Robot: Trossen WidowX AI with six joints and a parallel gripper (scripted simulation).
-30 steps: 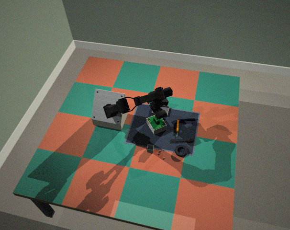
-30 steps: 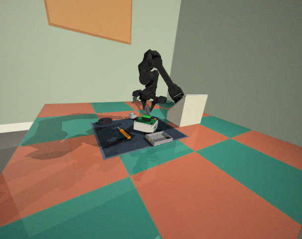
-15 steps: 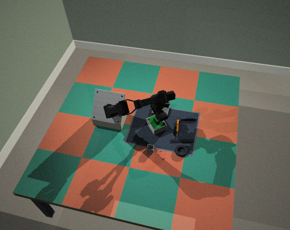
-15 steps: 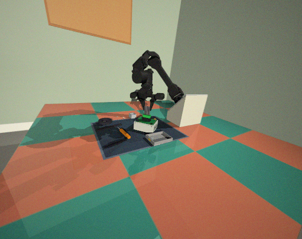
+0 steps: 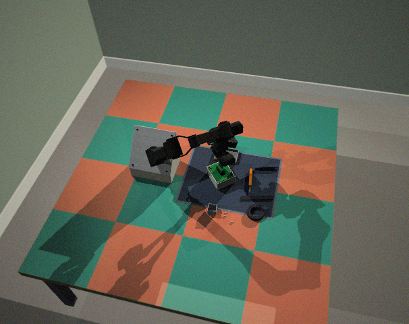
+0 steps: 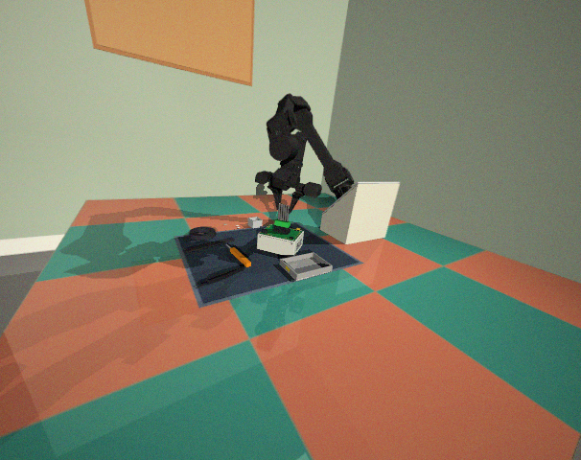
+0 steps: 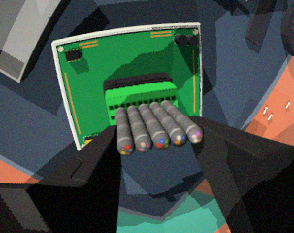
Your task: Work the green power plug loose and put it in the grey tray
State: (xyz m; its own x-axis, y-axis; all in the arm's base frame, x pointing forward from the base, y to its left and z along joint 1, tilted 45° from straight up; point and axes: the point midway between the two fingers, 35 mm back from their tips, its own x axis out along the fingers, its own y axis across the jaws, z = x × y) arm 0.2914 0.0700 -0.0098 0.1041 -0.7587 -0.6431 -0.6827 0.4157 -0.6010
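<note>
The green power plug is 30 mm below my gripper tip. The rest, counted from my gripper tip: black bar 200 mm ahead, 120 mm below, 70 mm to the right; then dark mat 120 mm below, 50 mm ahead.
</note>
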